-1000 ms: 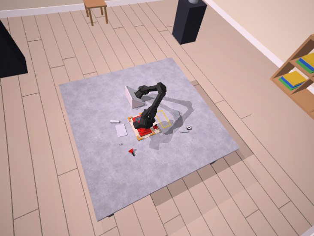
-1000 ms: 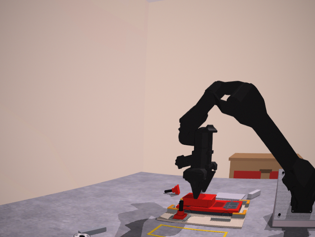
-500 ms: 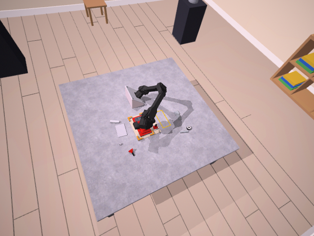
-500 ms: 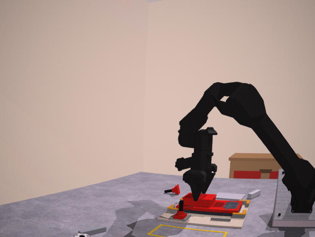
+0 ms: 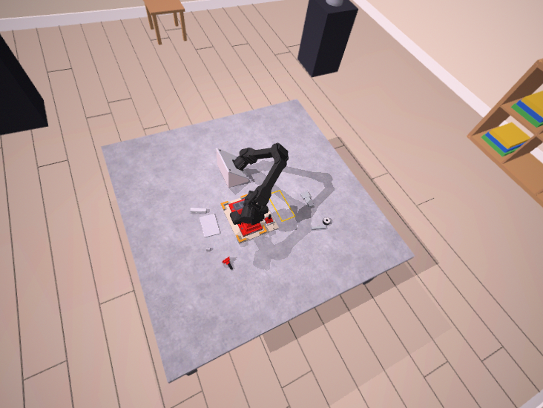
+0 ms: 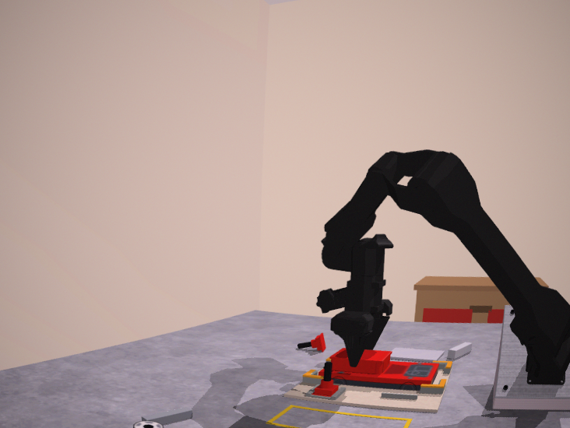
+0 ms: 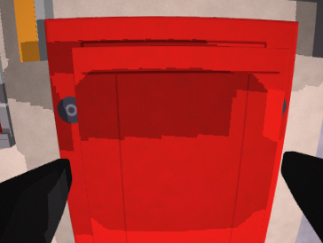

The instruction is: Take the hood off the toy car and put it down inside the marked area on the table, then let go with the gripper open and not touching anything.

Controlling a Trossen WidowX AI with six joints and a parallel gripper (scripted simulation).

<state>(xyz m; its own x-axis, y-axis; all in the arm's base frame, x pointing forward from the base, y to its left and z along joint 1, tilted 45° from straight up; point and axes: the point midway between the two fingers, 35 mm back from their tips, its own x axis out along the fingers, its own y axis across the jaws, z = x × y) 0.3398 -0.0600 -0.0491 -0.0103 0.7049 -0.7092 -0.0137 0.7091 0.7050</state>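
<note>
Right now my gripper tip is right at the hood. The rest, counted from my gripper tip: wheel 14 cm ahead, 40 cm to the left, 3 cm below.
</note>
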